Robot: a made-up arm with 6 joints.
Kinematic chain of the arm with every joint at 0, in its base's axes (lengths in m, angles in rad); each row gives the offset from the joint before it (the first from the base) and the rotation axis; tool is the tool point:
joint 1: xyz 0 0 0.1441 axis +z
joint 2: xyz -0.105 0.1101 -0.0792 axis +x
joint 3: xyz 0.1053 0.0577 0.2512 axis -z
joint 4: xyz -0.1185 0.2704 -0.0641 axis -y
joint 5: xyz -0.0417 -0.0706 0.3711 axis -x
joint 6: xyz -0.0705 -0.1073 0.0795 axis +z
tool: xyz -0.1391 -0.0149 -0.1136
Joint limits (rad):
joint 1: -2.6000..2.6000
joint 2: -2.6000..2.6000
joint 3: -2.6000..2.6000
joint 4: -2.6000..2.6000
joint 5: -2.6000..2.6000
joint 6: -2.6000..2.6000
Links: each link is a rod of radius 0.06 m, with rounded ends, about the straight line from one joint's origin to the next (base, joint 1, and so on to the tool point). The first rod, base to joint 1, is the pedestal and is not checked.
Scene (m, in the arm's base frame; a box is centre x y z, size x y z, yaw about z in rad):
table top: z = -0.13
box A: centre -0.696 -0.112 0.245 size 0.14 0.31 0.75 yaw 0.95
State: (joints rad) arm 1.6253 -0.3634 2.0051 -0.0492 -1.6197 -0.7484
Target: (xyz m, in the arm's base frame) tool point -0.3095 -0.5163 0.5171
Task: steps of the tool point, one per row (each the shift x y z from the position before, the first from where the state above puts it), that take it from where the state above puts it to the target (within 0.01 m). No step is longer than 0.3 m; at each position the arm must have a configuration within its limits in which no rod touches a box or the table.
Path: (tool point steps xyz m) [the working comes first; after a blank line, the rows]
Joints at the target: 2.6000 0.0049 1.0776 0.0585 -1.2584 -0.2523
Straight joint move there: touches box A.

1: 0.0016 -0.1549 0.0713
2: 0.0573 -0.1297 0.0661
3: 0.0975 -0.0845 0.0550
4: 0.1145 -0.0277 0.0384
5: -0.0438 -0.2399 -0.0660
6: 0.0235 -0.1999 -0.1336

